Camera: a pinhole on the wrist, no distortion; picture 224 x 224 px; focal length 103.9 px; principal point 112.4 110.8 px. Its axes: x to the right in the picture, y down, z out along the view. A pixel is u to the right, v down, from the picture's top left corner.
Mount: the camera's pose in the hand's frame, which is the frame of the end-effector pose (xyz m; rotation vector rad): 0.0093 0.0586 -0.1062 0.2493 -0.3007 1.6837
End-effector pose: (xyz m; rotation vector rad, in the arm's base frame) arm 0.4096 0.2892 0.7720 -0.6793 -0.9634 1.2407
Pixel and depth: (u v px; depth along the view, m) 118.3 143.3 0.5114
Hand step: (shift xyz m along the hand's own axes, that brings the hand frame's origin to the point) -0.1578 -0.1069 0.3761
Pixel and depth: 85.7 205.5 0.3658
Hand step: -0.3120 -0.1936 0.1887
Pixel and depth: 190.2 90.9 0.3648
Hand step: 0.0389 0.1985 0.3321
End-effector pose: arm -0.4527 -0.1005 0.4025 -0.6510 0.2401 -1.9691
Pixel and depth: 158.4 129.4 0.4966
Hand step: -0.1126 0.0848 0.4298
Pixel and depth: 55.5 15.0 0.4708
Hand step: 0.4694 -0.2884 0.2738
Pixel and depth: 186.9 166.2 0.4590
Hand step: -0.2812 0.1804 0.4226
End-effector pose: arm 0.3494 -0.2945 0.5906 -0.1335 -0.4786 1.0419
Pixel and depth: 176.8 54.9 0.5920
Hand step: 0.2707 0.2394 0.5906
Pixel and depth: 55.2 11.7 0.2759
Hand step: 0.2877 -0.1444 0.1167
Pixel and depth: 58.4 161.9 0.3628
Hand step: -0.1458 -0.2619 0.1625
